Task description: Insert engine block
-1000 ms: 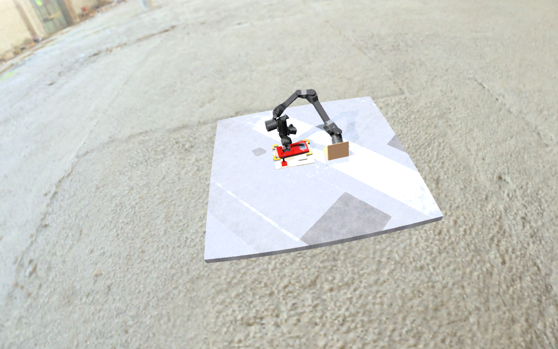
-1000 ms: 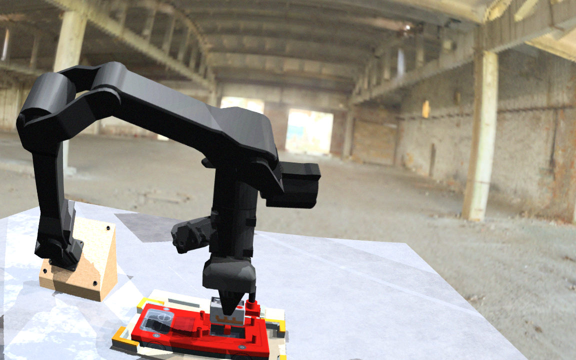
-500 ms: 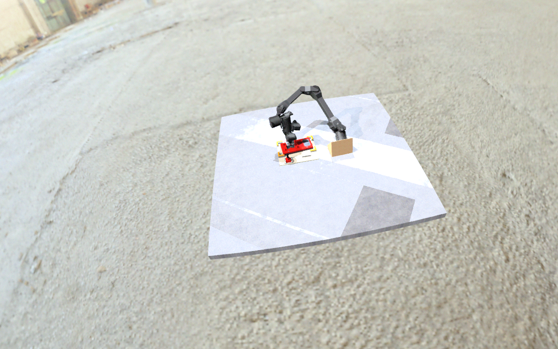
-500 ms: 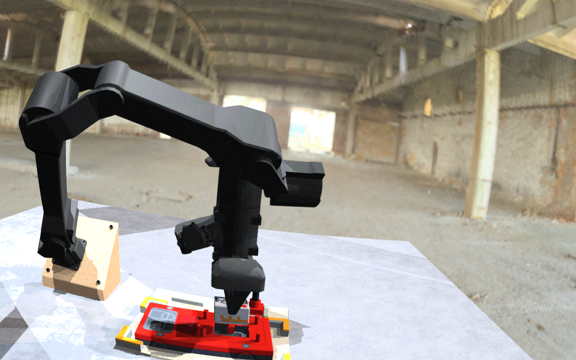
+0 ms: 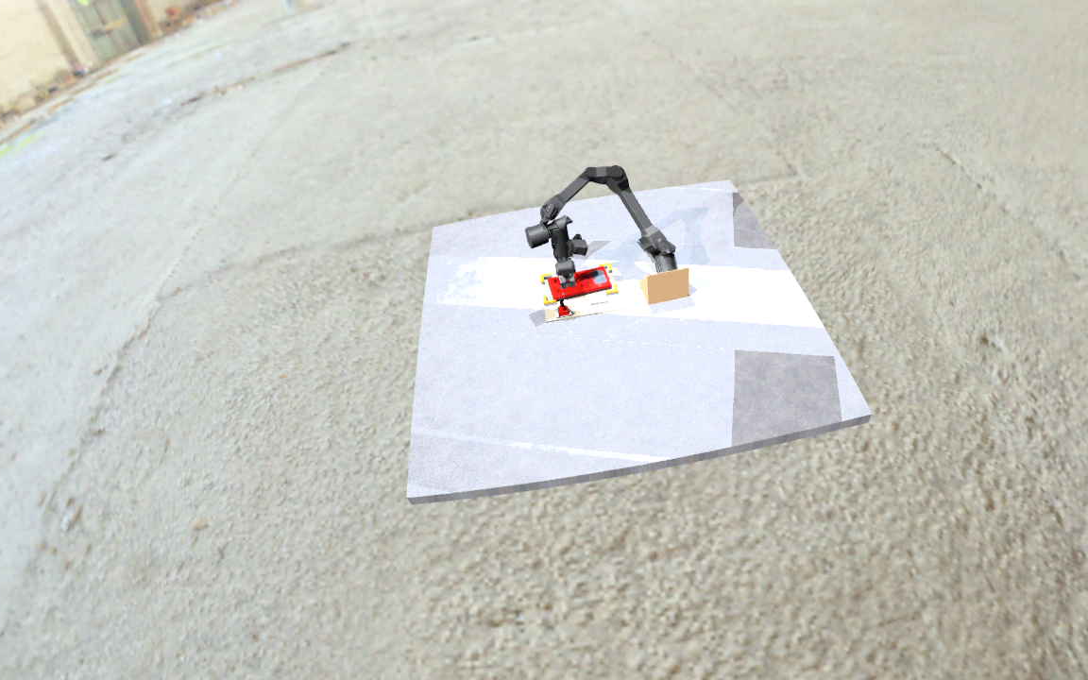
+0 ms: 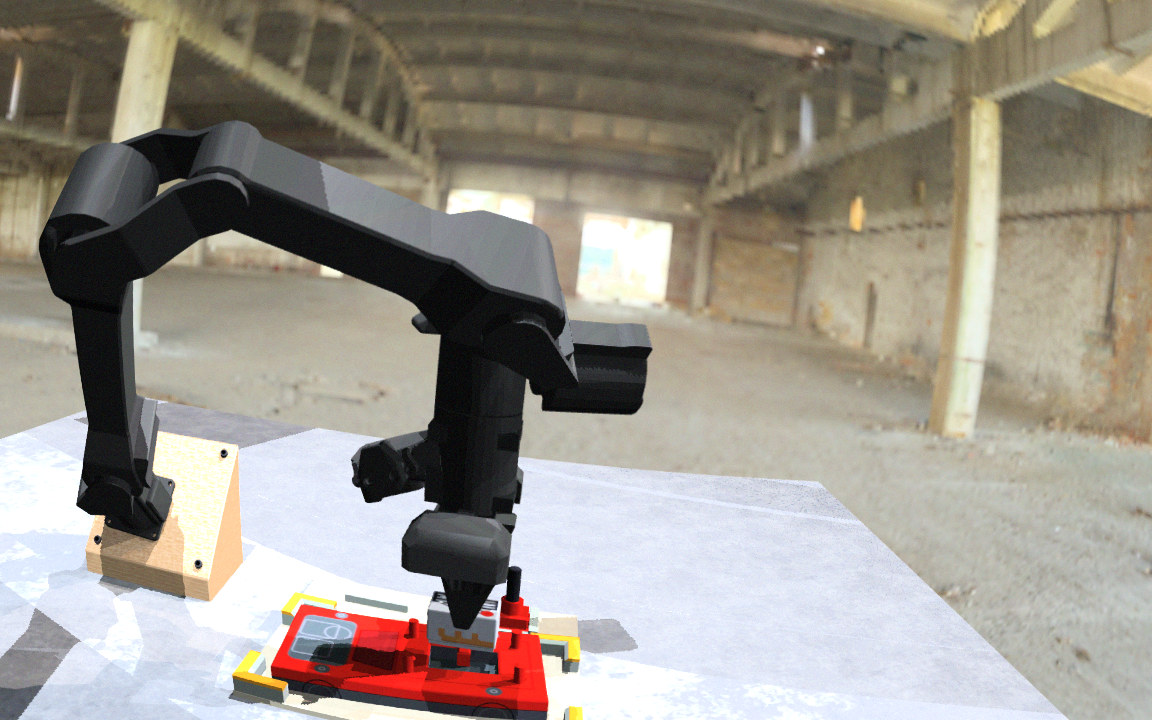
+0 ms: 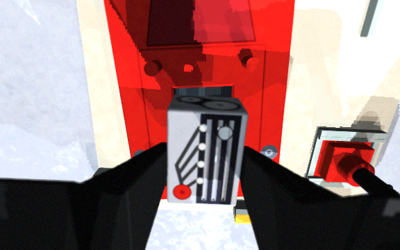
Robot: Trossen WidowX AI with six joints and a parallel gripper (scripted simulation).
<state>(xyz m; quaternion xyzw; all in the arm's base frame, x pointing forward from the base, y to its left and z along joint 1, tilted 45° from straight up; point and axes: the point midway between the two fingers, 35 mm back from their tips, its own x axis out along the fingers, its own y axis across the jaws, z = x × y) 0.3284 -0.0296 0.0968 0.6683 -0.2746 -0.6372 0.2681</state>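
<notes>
Right now my gripper tip is 10 mm above the engine block. From my gripper tip the other things lie so: cream base plate (30 mm behind, 20 mm to the left, 50 mm below).
</notes>
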